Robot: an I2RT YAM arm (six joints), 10 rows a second.
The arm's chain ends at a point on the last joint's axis. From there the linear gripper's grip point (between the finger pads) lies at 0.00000 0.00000 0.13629 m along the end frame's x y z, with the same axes.
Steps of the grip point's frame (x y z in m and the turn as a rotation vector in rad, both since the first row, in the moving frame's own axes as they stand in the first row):
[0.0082 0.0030 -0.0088 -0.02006 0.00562 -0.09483]
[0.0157 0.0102 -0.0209 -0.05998 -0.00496 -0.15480]
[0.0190 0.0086 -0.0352 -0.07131 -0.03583 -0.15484]
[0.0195 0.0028 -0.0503 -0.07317 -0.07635 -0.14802]
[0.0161 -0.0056 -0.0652 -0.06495 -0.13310 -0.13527]
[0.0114 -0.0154 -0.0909 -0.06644 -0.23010 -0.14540]
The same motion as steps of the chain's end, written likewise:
[0.0073 0.0003 -0.0088 -0.02006 0.00562 -0.09483]
[0.0157 0.0020 -0.0207 -0.05998 -0.00496 -0.15480]
[0.0231 -0.0014 -0.0348 -0.07131 -0.03583 -0.15484]
[0.0291 -0.0079 -0.0495 -0.07317 -0.07635 -0.14802]
[0.0335 -0.0156 -0.0637 -0.06495 -0.13310 -0.13527]
[0.0417 -0.0266 -0.0870 -0.06644 -0.23010 -0.14540]

